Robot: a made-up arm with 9 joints. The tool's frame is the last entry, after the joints. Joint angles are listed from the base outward.
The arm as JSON. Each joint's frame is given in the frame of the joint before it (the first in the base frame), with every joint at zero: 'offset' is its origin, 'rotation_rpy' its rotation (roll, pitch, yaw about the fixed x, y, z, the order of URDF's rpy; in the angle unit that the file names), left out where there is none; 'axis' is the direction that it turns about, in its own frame. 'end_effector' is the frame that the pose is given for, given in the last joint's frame.
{
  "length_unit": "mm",
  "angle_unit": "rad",
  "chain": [
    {
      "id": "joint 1",
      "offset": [
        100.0,
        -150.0,
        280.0
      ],
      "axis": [
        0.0,
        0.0,
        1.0
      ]
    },
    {
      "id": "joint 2",
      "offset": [
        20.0,
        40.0,
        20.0
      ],
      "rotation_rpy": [
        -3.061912,
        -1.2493,
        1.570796
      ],
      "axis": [
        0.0,
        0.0,
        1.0
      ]
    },
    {
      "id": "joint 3",
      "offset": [
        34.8,
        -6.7,
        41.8
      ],
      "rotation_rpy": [
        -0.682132,
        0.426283,
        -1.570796
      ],
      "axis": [
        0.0,
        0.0,
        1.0
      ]
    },
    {
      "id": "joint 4",
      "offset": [
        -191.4,
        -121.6,
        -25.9
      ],
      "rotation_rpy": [
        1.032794,
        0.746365,
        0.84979
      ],
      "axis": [
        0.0,
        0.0,
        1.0
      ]
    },
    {
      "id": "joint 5",
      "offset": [
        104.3,
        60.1,
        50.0
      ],
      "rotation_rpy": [
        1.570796,
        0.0,
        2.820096
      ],
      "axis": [
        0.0,
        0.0,
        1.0
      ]
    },
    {
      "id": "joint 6",
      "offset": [
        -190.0,
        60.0,
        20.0
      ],
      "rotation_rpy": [
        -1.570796,
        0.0,
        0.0
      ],
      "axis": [
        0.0,
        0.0,
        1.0
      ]
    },
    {
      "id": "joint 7",
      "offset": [
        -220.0,
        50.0,
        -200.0
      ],
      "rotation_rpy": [
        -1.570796,
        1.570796,
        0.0
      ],
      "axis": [
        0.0,
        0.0,
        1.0
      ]
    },
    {
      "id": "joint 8",
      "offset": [
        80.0,
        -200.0,
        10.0
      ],
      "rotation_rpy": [
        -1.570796,
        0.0,
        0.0
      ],
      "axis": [
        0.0,
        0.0,
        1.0
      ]
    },
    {
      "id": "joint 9",
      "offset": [
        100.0,
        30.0,
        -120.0
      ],
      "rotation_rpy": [
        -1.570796,
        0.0,
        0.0
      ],
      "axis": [
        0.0,
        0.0,
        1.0
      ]
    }
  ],
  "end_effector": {
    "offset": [
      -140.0,
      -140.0,
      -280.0
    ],
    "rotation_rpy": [
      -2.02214,
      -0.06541,
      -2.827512
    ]
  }
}
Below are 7 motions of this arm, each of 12 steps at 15 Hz.
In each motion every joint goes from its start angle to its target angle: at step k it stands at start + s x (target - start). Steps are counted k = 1, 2, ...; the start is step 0. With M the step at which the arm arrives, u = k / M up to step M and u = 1 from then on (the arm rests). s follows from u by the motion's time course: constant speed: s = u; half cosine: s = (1 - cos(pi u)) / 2; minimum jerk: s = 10 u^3 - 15 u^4 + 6 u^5.
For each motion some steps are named. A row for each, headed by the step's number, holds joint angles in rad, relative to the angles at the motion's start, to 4 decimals.
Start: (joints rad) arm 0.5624 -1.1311 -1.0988 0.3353 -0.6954 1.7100 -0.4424 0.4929 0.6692
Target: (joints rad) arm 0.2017 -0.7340 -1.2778 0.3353 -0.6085 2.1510 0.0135 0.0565 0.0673
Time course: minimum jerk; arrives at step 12
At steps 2, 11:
2: -0.0128 0.0141 -0.0064 0.0000 0.0031 0.0157 0.0162 -0.0155 -0.0214
11: -0.3589 0.3951 -0.1781 0.0000 0.0865 0.4388 0.4536 -0.4342 -0.5988

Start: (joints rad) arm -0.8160 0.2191 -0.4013 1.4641 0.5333 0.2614 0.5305 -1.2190 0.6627
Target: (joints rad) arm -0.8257 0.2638 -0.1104 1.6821 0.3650 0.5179 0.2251 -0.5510 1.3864
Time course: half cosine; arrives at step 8
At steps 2, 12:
2: -0.0014 0.0065 0.0426 0.0319 -0.0246 0.0376 -0.0447 0.0978 0.1060
12: -0.0097 0.0447 0.2909 0.2180 -0.1683 0.2565 -0.3054 0.6680 0.7237

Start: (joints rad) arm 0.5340 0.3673 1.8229 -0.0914 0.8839 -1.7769 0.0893 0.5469 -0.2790
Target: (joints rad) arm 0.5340 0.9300 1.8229 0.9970 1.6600 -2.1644 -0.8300 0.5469 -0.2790
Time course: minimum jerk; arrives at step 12
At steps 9, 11, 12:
9: 0.0000 0.5045 0.0000 0.9757 0.6958 -0.3474 -0.8241 0.0000 0.0000
11: 0.0000 0.5598 0.0000 1.0829 0.7722 -0.3855 -0.9146 0.0000 0.0000
12: 0.0000 0.5627 0.0000 1.0884 0.7761 -0.3875 -0.9193 0.0000 0.0000

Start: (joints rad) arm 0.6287 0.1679 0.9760 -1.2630 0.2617 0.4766 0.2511 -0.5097 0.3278
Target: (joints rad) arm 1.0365 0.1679 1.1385 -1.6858 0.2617 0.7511 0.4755 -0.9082 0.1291
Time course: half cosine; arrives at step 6
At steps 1, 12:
1: 0.0273 0.0000 0.0109 -0.0283 0.0000 0.0184 0.0150 -0.0267 -0.0133
12: 0.4078 0.0000 0.1625 -0.4228 0.0000 0.2745 0.2244 -0.3985 -0.1987

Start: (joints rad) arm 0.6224 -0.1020 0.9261 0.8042 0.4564 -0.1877 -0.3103 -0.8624 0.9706
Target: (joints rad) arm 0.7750 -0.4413 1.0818 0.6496 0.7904 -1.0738 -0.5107 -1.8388 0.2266
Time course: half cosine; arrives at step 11
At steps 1, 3, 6, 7, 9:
1: 0.0031 -0.0069 0.0032 -0.0031 0.0068 -0.0179 -0.0041 -0.0198 -0.0151
3: 0.0263 -0.0586 0.0269 -0.0267 0.0576 -0.1529 -0.0346 -0.1685 -0.1284
6: 0.0872 -0.1938 0.0889 -0.0883 0.1908 -0.5061 -0.1145 -0.5577 -0.4249
7: 0.1080 -0.2401 0.1102 -0.1094 0.2364 -0.6271 -0.1418 -0.6910 -0.5265
9: 0.1405 -0.3124 0.1433 -0.1423 0.3075 -0.8158 -0.1845 -0.8989 -0.6849

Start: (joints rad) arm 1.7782 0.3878 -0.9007 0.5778 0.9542 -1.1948 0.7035 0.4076 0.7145
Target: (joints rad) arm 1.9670 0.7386 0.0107 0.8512 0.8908 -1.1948 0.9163 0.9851 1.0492
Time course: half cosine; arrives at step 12
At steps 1, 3, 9, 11, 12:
1: 0.0032 0.0060 0.0155 0.0047 -0.0011 0.0000 0.0036 0.0098 0.0057
3: 0.0276 0.0514 0.1335 0.0400 -0.0093 0.0000 0.0312 0.0846 0.0490
9: 0.1612 0.2994 0.7779 0.2334 -0.0541 0.0000 0.1816 0.4929 0.2857
11: 0.1856 0.3448 0.8959 0.2687 -0.0623 0.0000 0.2092 0.5677 0.3290
12: 0.1888 0.3508 0.9114 0.2734 -0.0634 0.0000 0.2128 0.5775 0.3347

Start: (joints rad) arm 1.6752 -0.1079 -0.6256 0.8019 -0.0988 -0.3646 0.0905 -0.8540 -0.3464
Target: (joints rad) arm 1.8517 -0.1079 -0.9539 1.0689 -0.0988 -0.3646 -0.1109 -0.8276 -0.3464
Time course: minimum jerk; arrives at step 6
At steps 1, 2, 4, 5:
1: 0.0063 0.0000 -0.0117 0.0095 0.0000 0.0000 -0.0071 0.0009 0.0000
2: 0.0370 0.0000 -0.0689 0.0560 0.0000 0.0000 -0.0423 0.0055 0.0000
4: 0.1395 0.0000 -0.2594 0.2110 0.0000 0.0000 -0.1591 0.0209 0.0000
5: 0.1702 0.0000 -0.3166 0.2575 0.0000 0.0000 -0.1943 0.0255 0.0000

